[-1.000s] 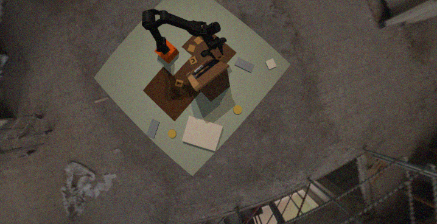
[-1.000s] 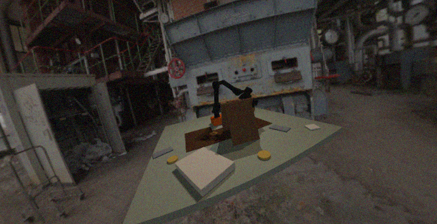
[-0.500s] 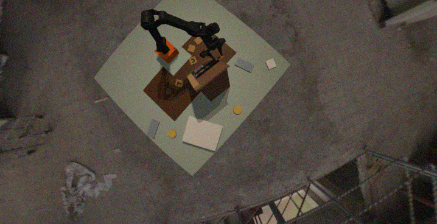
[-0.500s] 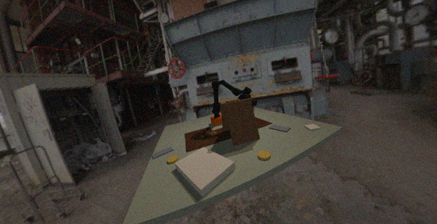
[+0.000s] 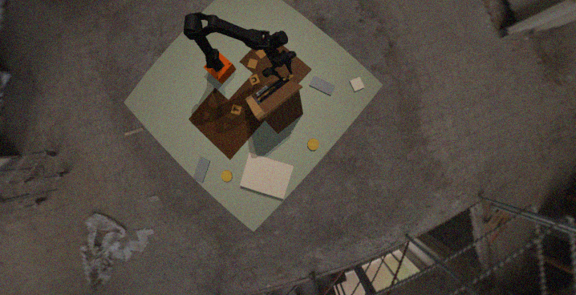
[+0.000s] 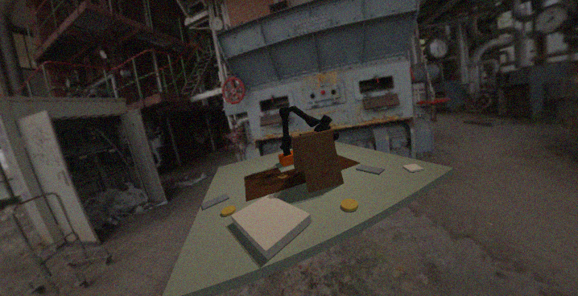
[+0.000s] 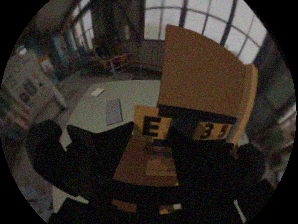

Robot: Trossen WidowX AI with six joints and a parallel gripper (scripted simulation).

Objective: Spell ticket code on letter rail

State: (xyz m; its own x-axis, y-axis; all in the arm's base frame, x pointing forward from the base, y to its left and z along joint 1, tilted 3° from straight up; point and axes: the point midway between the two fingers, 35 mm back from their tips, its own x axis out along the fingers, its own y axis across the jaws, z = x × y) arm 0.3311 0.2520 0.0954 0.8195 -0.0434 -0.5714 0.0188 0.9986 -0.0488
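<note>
Right now the white ticket is 6 cm behind my gripper tip, 14 cm to the right of it and 9 cm below it. Also, from my gripper tip: tan tile: 28 cm behind, 2 cm to the left, 16 cm below; white slab: 34 cm ahead, 44 cm to the right, 14 cm below; brown mat: 16 cm behind, 22 cm to the right, 16 cm below.
</note>
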